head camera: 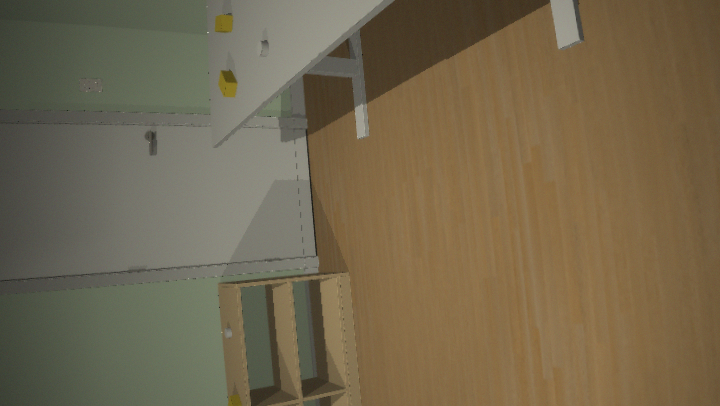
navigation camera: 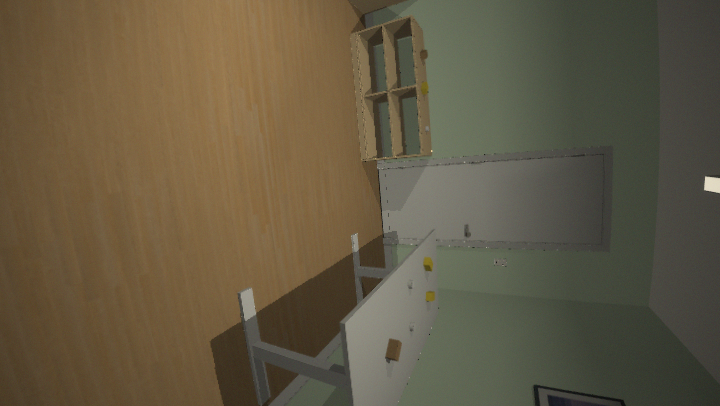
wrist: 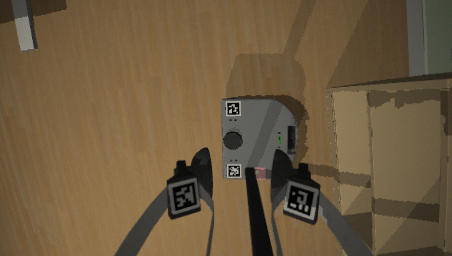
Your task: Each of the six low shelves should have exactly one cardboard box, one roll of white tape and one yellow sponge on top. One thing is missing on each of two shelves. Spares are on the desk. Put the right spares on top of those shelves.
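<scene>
The white desk (head camera: pixel 312 25) (navigation camera: pixel 373 322) bears a cardboard box (navigation camera: pixel 393 349), two white tape rolls (navigation camera: pixel 410 284) (navigation camera: pixel 411 326) and two yellow sponges (navigation camera: pixel 428 263) (navigation camera: pixel 430 296). The head view shows part of it, with both sponges and one roll. A low wooden shelf (head camera: pixel 234 363) (navigation camera: pixel 423 108) beyond the door has a small brown box (navigation camera: pixel 424 53), a yellow sponge (head camera: pixel 234 400) (navigation camera: pixel 424 87) and a white tape roll (head camera: pixel 228 332) (navigation camera: pixel 427 129) on top. My gripper (wrist: pixel 240 166) is partly open and empty, high above my base. The other shelves' tops do not show.
My grey base (wrist: pixel 260 125) stands on the wooden floor below the gripper. A wooden shelf unit (wrist: pixel 352 115) stands close to the base at the right of the wrist view. A grey door (head camera: pixel 126 201) (navigation camera: pixel 504 201) is between the desk and the far shelf. Desk legs (head camera: pixel 360 100) (navigation camera: pixel 248 312) reach the floor.
</scene>
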